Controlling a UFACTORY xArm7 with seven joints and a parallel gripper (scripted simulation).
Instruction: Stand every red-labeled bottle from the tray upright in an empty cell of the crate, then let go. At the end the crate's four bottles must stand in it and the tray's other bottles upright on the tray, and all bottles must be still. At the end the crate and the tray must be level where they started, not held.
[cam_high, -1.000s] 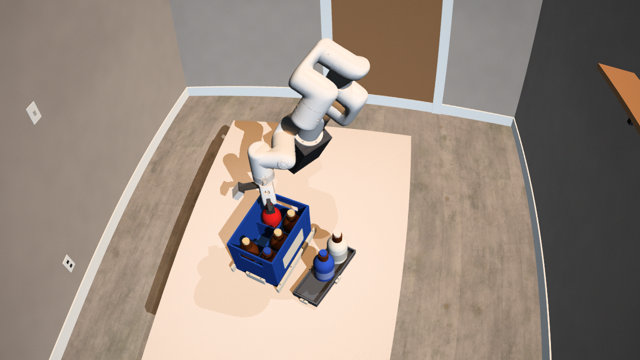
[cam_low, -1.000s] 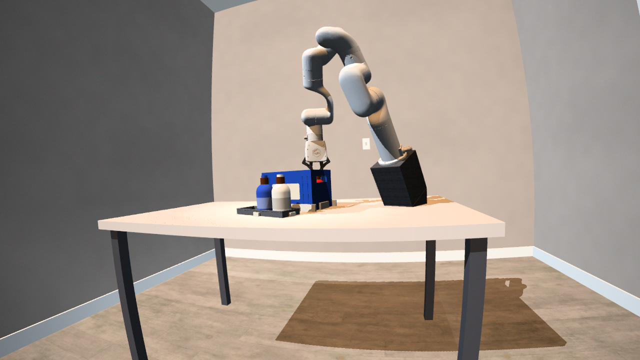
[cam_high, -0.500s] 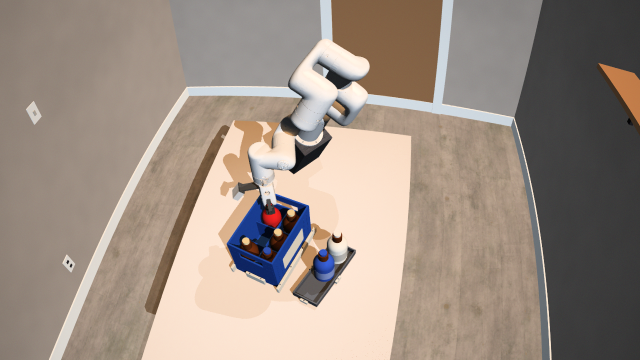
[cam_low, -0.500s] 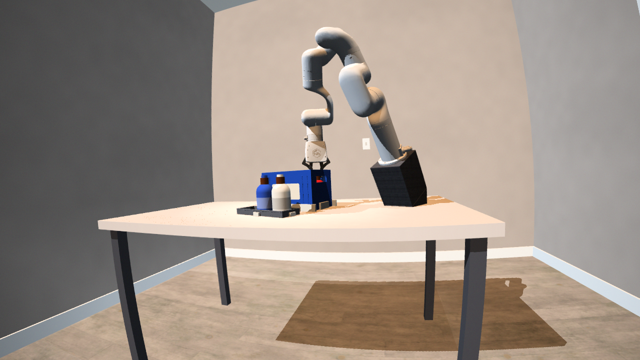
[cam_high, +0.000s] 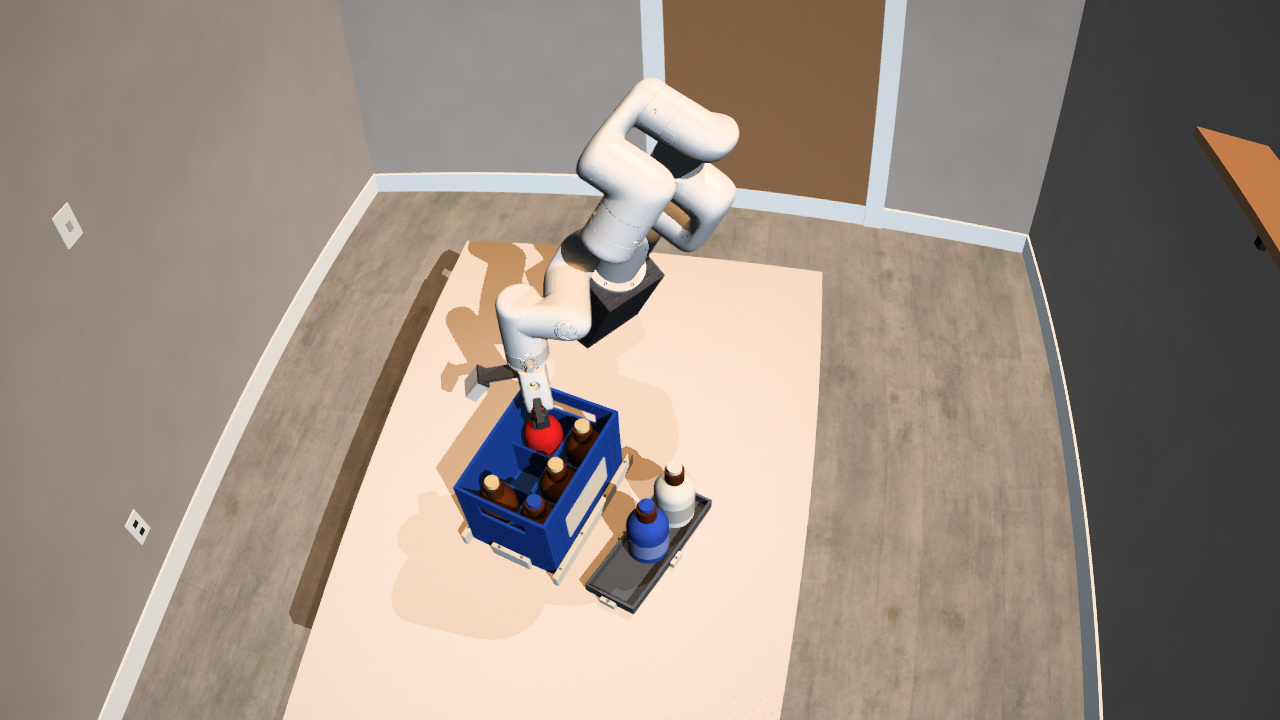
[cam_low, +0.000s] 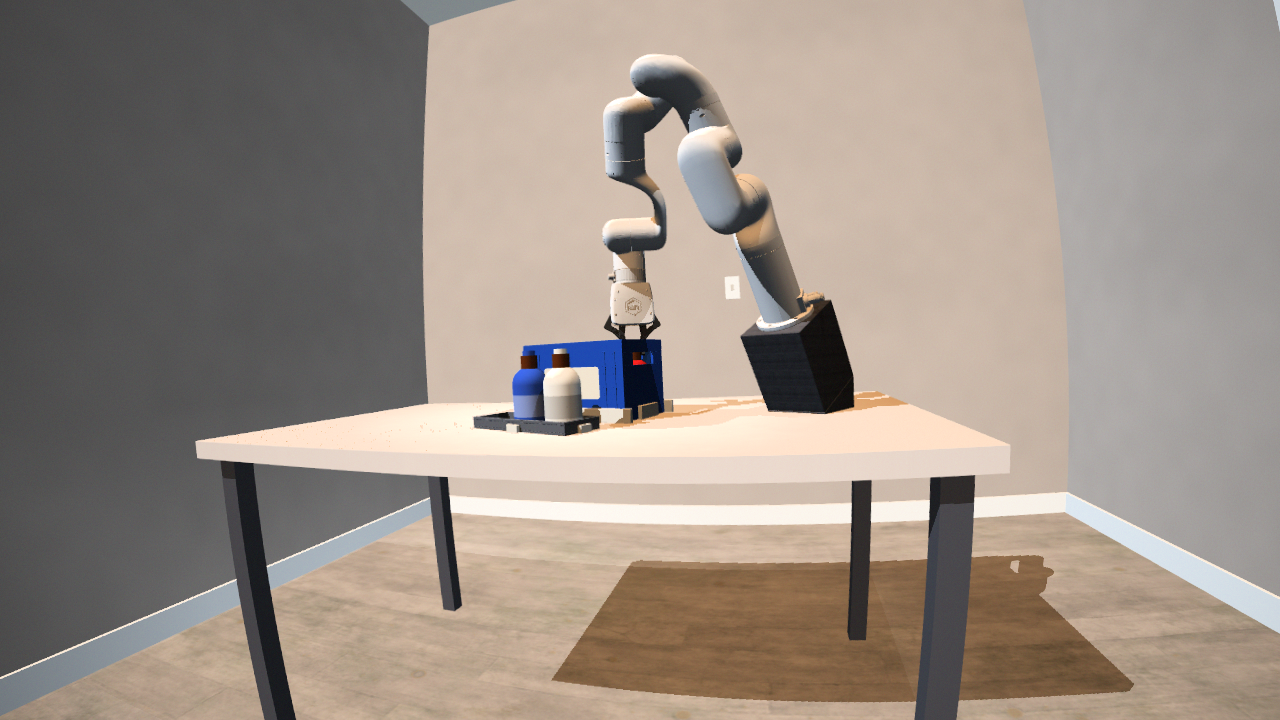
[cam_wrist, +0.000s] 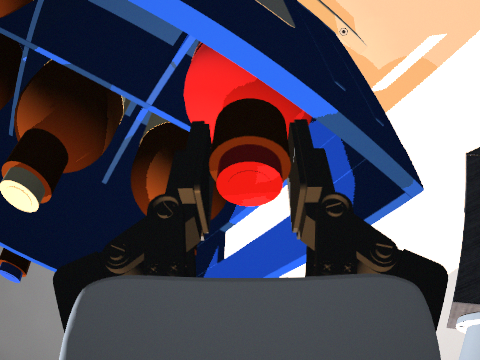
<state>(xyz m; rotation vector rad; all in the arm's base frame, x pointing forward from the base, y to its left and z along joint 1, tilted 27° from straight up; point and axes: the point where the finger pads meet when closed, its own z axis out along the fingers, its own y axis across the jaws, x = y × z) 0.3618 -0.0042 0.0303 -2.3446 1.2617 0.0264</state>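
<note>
Now: the red-labeled bottle 70 mm below my hand. Round my hand: white-labeled bottle (270 mm to the left, 70 mm below, 20 mm ahead); then blue-labeled bottle (250 mm to the left, 110 mm ahead, 70 mm below); then blue crate (90 mm ahead, 80 mm below, 40 mm to the left).
</note>
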